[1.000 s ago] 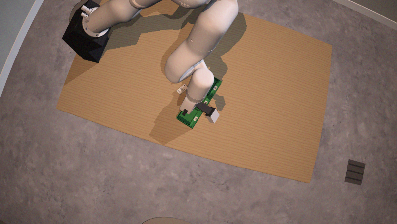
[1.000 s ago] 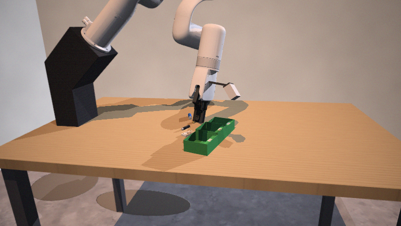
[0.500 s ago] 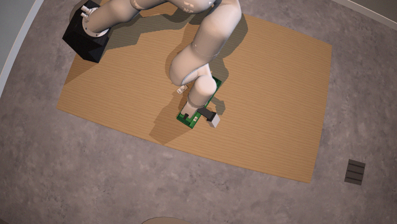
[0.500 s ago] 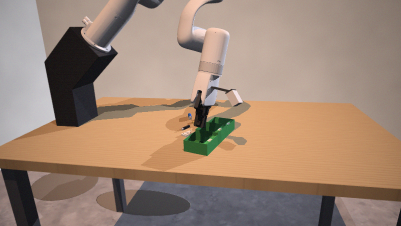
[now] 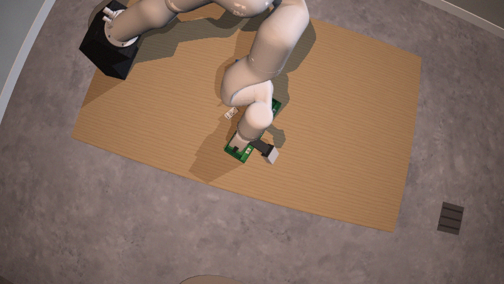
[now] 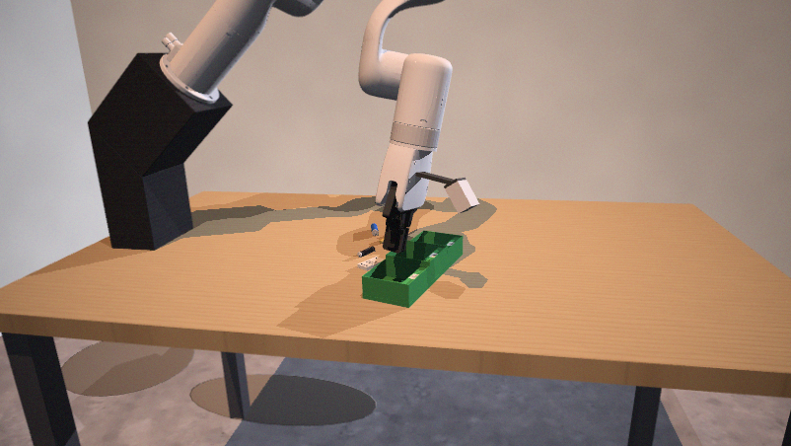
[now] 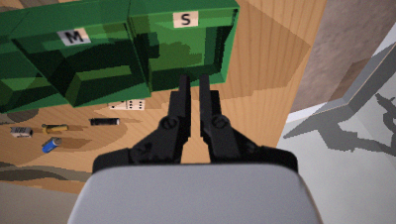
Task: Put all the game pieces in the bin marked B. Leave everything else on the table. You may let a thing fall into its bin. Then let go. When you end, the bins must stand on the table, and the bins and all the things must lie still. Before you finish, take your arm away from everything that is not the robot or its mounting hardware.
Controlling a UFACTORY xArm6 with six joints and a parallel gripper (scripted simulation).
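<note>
The green three-compartment bin is 80 mm to the left of my hand, 70 mm below it and 20 mm ahead of it. From my hand the other things lie so: black cylinder (160 mm to the left, 100 mm behind, 90 mm below); then white domino (100 mm to the left, 90 mm below, 70 mm behind); then brass bolt (240 mm to the left, 90 mm below, 80 mm behind).
</note>
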